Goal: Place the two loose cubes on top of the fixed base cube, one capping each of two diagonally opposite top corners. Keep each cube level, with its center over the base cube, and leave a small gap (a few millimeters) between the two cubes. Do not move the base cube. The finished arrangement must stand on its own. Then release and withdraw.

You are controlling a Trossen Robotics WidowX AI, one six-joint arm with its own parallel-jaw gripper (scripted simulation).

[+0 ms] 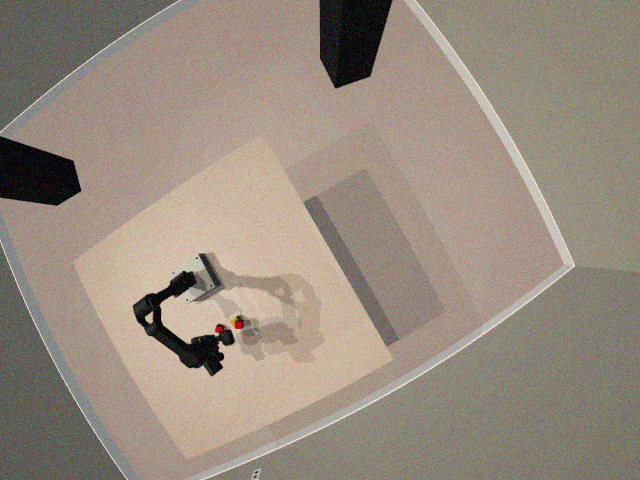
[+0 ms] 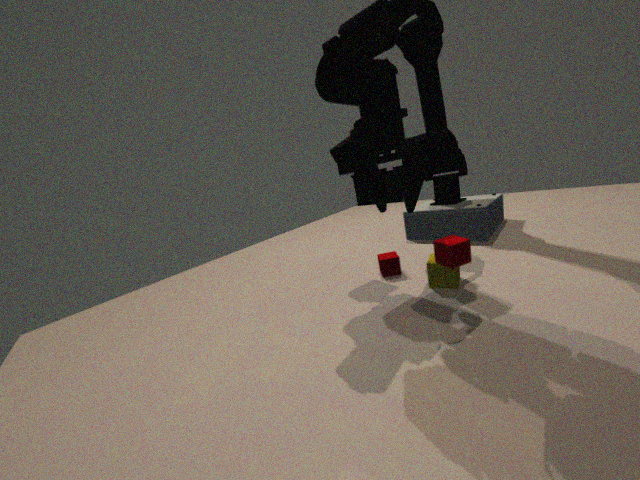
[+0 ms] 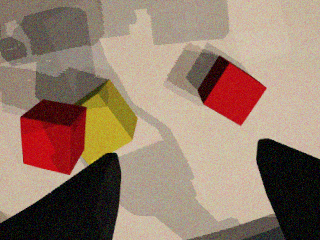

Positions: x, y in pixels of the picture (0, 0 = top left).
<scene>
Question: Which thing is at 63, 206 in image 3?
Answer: My gripper.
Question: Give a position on a red cube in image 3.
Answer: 227, 89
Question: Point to a yellow base cube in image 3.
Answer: At 111, 123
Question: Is my gripper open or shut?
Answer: Open.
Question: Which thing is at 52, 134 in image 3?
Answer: A red cube.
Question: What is my gripper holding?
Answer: Nothing.
</scene>
